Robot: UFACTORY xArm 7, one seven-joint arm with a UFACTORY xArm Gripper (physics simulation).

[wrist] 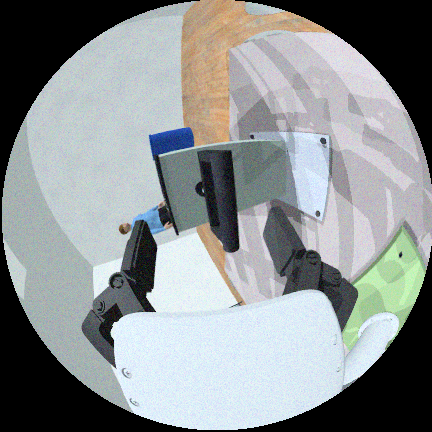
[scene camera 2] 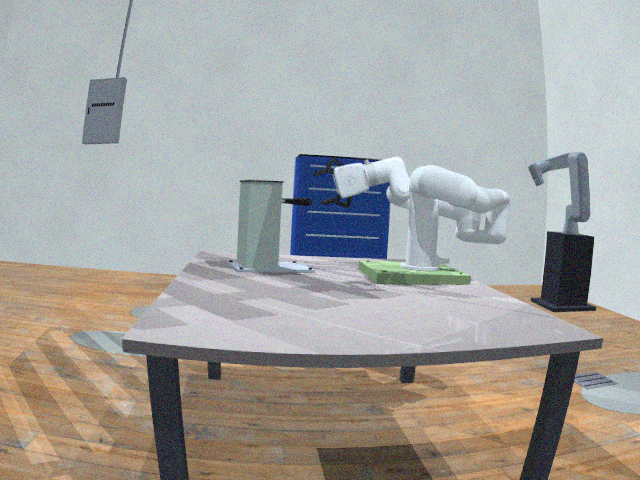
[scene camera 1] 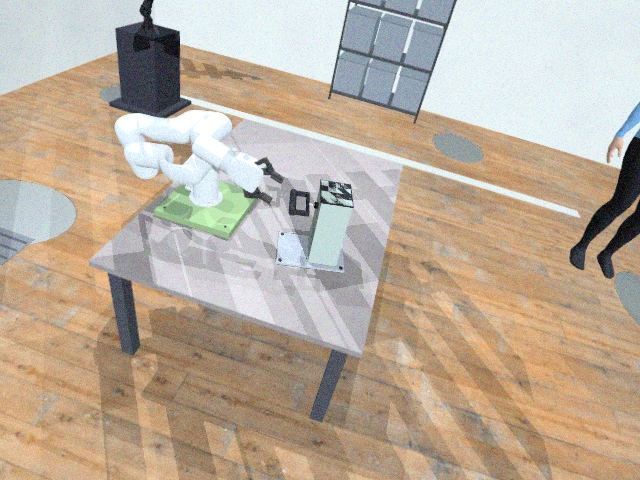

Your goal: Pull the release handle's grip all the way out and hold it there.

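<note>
The release handle's black loop grip [scene camera 1: 293,202] [scene camera 2: 298,202] [wrist: 228,200] sticks out from the side of a pale green upright box [scene camera 1: 328,235] [scene camera 2: 258,224] [wrist: 265,172], a short gap from its face. The box stands on a light metal plate [scene camera 1: 291,249] [scene camera 2: 297,267] [wrist: 310,170]. My gripper [scene camera 1: 276,190] [scene camera 2: 319,188] [wrist: 208,227] is open and empty, on the robot's side of the grip. In the second scene view its fingers are one above the other, the lower about level with the grip, and a small gap separates them from it. How far the grip is pulled out is unclear.
The table [scene camera 1: 248,289] [scene camera 2: 361,330] [wrist: 380,100] carries the arm's green base [scene camera 1: 232,214] [scene camera 2: 382,276] [wrist: 385,280]. Beyond it are a blue cabinet [scene camera 2: 338,227] [wrist: 172,142], a black pedestal [scene camera 1: 149,72] [scene camera 2: 568,268] and a person [scene camera 1: 628,175].
</note>
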